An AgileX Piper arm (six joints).
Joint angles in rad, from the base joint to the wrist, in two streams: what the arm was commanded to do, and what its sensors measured. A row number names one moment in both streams.
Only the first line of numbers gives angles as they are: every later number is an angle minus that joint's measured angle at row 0.
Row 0, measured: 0.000 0.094 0.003 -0.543 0.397 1.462
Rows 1 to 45, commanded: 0.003 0.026 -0.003 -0.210 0.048 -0.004; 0.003 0.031 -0.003 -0.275 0.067 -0.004; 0.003 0.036 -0.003 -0.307 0.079 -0.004; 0.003 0.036 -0.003 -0.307 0.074 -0.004; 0.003 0.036 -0.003 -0.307 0.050 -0.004; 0.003 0.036 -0.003 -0.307 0.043 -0.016; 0.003 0.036 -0.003 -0.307 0.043 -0.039; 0.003 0.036 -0.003 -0.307 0.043 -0.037; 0.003 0.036 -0.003 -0.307 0.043 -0.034; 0.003 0.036 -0.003 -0.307 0.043 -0.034; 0.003 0.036 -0.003 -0.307 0.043 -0.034; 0.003 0.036 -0.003 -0.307 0.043 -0.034; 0.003 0.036 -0.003 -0.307 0.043 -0.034; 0.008 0.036 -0.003 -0.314 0.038 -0.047; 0.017 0.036 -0.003 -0.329 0.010 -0.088; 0.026 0.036 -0.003 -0.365 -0.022 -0.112; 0.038 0.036 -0.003 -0.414 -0.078 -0.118; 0.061 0.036 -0.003 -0.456 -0.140 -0.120; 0.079 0.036 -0.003 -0.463 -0.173 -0.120; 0.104 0.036 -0.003 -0.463 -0.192 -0.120; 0.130 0.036 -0.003 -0.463 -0.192 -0.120; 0.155 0.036 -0.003 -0.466 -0.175 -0.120; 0.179 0.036 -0.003 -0.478 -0.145 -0.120; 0.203 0.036 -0.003 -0.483 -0.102 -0.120; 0.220 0.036 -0.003 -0.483 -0.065 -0.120; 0.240 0.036 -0.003 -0.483 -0.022 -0.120; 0.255 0.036 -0.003 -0.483 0.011 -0.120; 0.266 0.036 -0.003 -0.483 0.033 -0.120; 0.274 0.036 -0.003 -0.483 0.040 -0.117; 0.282 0.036 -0.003 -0.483 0.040 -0.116; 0.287 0.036 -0.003 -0.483 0.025 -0.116; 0.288 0.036 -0.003 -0.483 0.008 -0.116; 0.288 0.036 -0.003 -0.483 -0.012 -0.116; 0.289 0.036 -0.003 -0.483 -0.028 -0.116; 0.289 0.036 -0.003 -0.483 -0.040 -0.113; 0.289 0.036 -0.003 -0.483 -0.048 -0.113; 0.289 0.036 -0.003 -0.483 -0.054 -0.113; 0.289 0.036 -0.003 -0.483 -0.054 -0.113; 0.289 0.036 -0.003 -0.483 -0.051 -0.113; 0.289 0.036 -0.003 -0.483 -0.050 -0.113; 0.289 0.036 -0.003 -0.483 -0.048 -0.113; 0.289 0.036 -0.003 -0.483 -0.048 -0.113; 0.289 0.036 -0.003 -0.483 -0.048 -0.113; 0.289 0.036 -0.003 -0.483 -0.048 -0.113; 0.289 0.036 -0.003 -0.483 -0.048 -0.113
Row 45, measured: 0.287 0.032 0.000 -0.474 -0.036 -0.112
